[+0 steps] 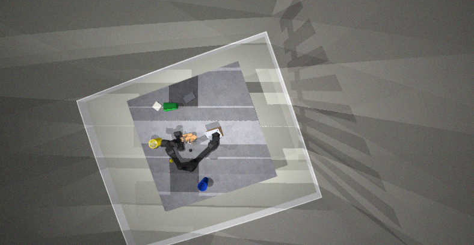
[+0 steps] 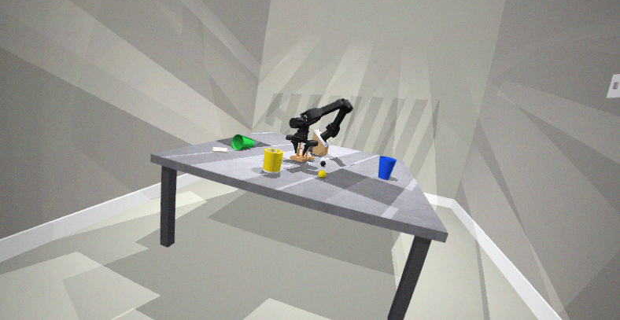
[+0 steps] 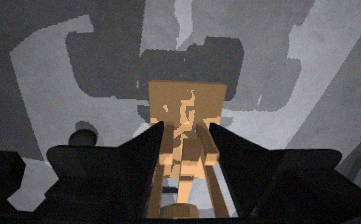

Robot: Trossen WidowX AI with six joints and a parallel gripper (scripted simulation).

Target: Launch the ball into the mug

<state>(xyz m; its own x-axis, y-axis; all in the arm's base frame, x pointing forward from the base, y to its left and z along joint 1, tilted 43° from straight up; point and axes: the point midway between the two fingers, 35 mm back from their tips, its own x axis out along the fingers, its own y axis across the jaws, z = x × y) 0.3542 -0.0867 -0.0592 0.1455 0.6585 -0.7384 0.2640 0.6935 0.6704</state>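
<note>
My gripper tip is now 1 cm past the small black ball, 15 cm to the right of it and 3 cm above it. Also, from my gripper tip: yellow ball: 23 cm ahead, 16 cm to the left, 2 cm below; wooden catapult: 6 cm behind, 4 cm to the left, 2 cm above; yellow mug: 27 cm ahead, 9 cm to the right, 1 cm below.
</note>
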